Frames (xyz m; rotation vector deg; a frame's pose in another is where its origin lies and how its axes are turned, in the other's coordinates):
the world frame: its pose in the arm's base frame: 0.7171 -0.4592 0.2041 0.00 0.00 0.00
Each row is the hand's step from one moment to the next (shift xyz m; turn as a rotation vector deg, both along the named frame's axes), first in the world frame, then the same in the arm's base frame.
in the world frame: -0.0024 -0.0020 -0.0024 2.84 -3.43 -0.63
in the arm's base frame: -0.0024 -0.0020 -0.0024 2.84 -3.43 -0.63
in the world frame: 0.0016 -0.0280 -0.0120 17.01 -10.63 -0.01
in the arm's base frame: 0.0016 -0.0280 -0.0120 17.01 -10.63 -0.01
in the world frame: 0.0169 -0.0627 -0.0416 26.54 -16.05 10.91
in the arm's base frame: 0.0169 -0.0627 -0.0416 26.54 -16.05 10.91
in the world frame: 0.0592 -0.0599 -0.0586 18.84 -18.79 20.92
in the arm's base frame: 0.0592 -0.0599 -0.0586 18.84 -18.79 20.92
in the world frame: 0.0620 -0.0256 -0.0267 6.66 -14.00 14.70
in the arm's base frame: 0.0620 -0.0256 -0.0267 6.66 -14.00 14.70
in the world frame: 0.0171 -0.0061 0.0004 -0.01 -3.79 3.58
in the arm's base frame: 0.0171 -0.0061 0.0004 -0.01 -3.79 3.58
